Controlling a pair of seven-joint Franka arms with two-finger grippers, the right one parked.
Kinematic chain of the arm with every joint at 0, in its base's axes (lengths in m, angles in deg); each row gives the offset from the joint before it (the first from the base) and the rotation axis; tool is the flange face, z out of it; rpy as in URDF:
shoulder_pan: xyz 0 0 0.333 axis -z
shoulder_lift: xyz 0 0 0 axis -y
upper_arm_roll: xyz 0 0 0.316 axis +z
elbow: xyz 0.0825 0 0 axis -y
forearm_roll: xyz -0.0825 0 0.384 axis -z
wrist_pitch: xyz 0 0 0 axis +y
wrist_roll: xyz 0.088 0 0 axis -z
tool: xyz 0 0 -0.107 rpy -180 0 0
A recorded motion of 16 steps. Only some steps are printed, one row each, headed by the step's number.
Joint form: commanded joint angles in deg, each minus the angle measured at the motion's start. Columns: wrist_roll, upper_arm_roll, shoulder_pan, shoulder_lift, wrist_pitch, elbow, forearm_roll.
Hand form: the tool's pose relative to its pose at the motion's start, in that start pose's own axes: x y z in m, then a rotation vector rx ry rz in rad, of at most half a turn. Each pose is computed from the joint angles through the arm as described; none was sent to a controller.
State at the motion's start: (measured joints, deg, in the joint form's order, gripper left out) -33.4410 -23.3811 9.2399 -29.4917 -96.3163 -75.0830 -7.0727
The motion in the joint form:
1: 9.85 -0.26 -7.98 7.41 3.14 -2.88 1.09
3: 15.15 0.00 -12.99 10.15 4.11 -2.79 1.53
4: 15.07 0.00 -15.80 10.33 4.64 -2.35 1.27
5: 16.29 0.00 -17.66 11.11 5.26 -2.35 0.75
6: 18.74 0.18 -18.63 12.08 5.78 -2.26 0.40
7: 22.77 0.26 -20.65 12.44 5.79 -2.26 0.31
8: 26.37 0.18 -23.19 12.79 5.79 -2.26 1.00
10: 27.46 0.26 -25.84 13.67 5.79 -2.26 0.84
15: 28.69 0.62 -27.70 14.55 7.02 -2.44 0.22
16: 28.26 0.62 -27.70 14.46 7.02 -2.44 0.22
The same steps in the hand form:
1: -0.0004 -0.0847 -0.0568 0.0026 0.0282 0.0445
3: 0.0047 -0.1408 -0.0867 -0.0042 0.0598 0.0456
4: 0.0117 -0.1724 -0.0926 -0.0040 0.0634 -0.0053
5: 0.0117 -0.1937 -0.1002 0.0067 0.0695 -0.0166
6: 0.0086 -0.2064 -0.1100 0.0174 0.0803 0.0056
7: 0.0108 -0.2292 -0.1142 0.0201 0.0859 0.0392
8: 0.0124 -0.2549 -0.1183 0.0083 0.0895 0.0595
10: 0.0106 -0.2842 -0.1275 0.0124 0.1047 0.0306
15: 0.0054 -0.3083 -0.1325 0.0297 0.0953 0.0126
16: 0.0058 -0.3084 -0.1316 0.0289 0.0939 0.0051

